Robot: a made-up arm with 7 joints.
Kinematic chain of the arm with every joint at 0, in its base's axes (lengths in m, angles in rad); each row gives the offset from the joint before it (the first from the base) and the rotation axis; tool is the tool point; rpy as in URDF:
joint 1: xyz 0 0 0.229 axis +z
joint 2: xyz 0 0 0 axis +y
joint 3: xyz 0 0 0.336 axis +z
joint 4: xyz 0.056 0 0 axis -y
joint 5: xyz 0.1 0 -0.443 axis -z
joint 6: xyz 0 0 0 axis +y
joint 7: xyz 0.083 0 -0.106 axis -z
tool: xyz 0 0 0 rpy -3.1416 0 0
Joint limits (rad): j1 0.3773..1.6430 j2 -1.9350..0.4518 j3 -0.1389..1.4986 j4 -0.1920..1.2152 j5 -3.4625..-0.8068 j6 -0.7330..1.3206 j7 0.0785..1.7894
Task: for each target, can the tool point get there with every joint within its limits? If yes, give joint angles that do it. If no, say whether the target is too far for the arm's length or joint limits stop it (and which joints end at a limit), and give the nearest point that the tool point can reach.
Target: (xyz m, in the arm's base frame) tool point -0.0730 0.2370 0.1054
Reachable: yes | joints 1.2808 0.0345 0.2178 0.3589 -2.3682 -0.5773 0.4094
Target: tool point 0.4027 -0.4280 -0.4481
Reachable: no: joint limits stop it (at a limit: joint 1, joint 2, joint 3, joint 6) | nearest point 0.2620 -0.0326 -0.0471 | short by 0.580 m
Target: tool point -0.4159 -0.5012 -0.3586
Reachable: no: joint limits stop it (at a limit: joint 1, joint 2, joint 3, joint 4, joint 6) | nearest point -0.5393 -0.3379 0.0464 | short by 0.454 m
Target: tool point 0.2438 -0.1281 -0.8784
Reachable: no: too far | nearest point 0.2019 0.0155 -0.0786 | short by 0.814 m
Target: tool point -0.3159 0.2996 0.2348
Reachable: yes | joints 1.1821 -0.0387 0.9250 0.7059 -1.9108 -0.5387 0.2897
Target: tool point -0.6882 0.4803 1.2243
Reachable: no: too far | nearest point -0.3746 0.2615 0.7708 | short by 0.593 m
